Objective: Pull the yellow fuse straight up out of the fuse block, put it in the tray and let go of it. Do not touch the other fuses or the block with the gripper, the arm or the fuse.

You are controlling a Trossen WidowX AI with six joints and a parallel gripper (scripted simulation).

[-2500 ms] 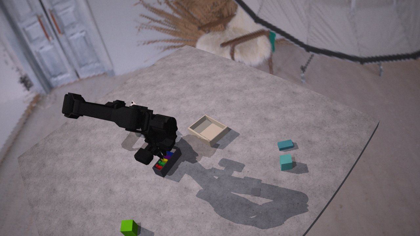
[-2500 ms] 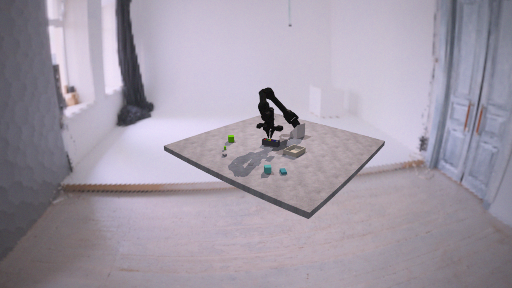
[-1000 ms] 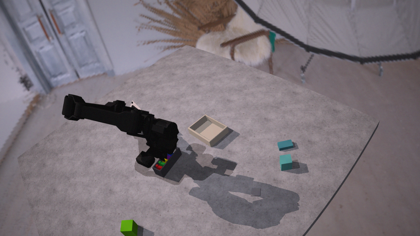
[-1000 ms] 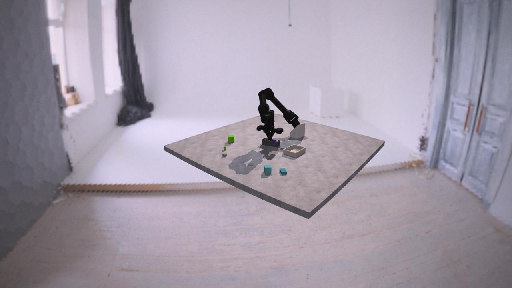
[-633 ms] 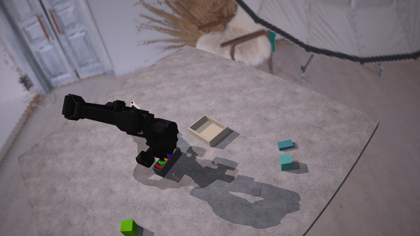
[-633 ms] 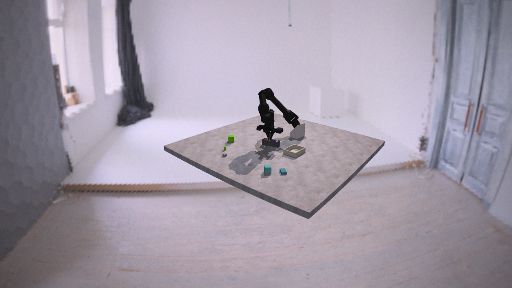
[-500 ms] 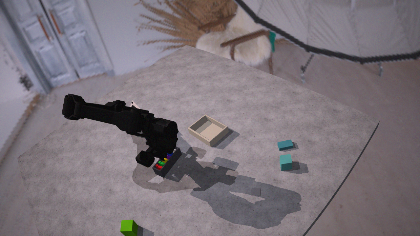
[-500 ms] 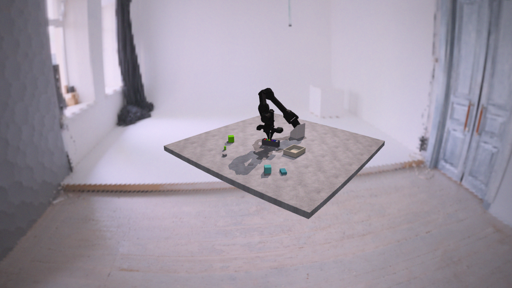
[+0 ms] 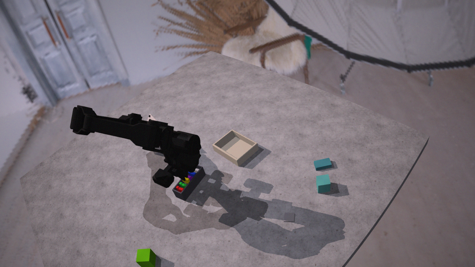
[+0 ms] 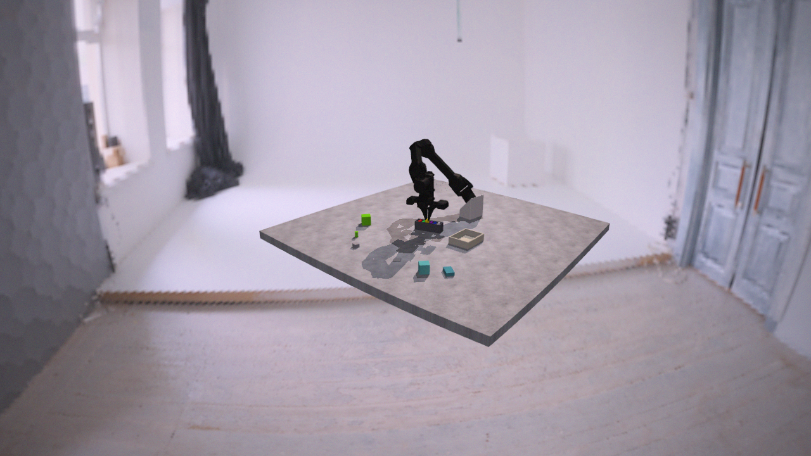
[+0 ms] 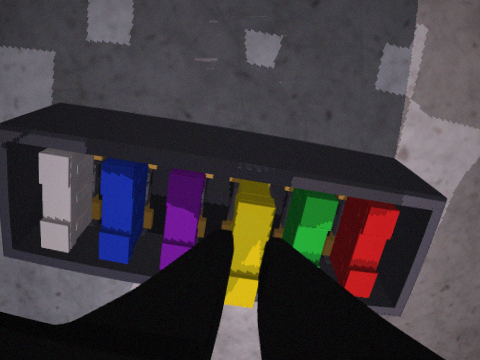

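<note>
The beige tray lies 22 cm to the left of my gripper tip, 4 cm below it and 1 cm behind it. Also, from my gripper tip: small grey tile 33 cm ahead, 13 cm to the left, 4 cm below; yellow fuse 1 cm below.
</note>
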